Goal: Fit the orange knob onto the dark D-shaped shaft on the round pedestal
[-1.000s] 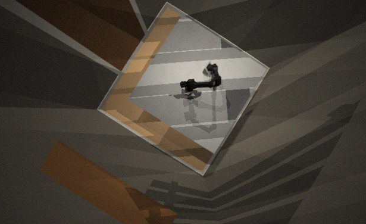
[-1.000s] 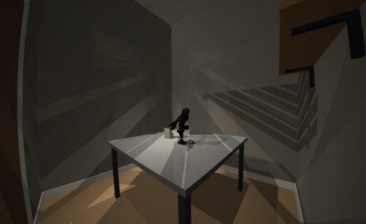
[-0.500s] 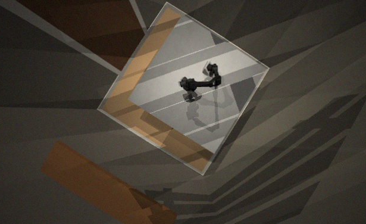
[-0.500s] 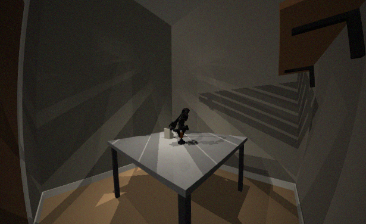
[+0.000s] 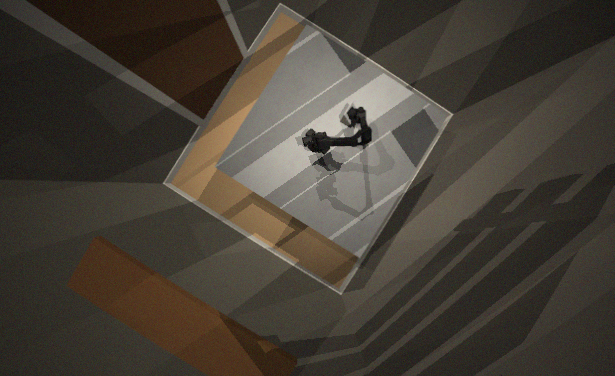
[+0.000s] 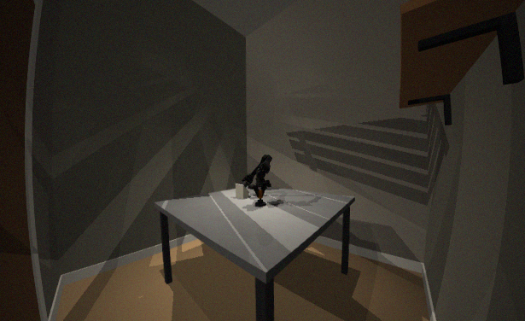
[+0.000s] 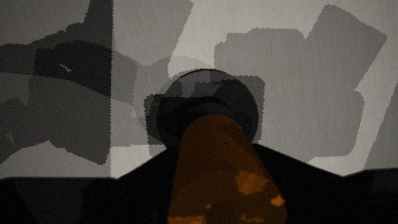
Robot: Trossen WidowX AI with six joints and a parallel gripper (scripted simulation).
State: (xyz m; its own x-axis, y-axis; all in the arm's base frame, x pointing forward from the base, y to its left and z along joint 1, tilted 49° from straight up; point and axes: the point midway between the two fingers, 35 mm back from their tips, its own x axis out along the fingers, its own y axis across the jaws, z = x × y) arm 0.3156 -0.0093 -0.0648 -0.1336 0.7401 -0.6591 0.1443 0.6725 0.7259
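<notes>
The orange knob is 2 cm above my gripper tip. Round my gripper tip: dark round pedestal: 4 cm below.
</notes>
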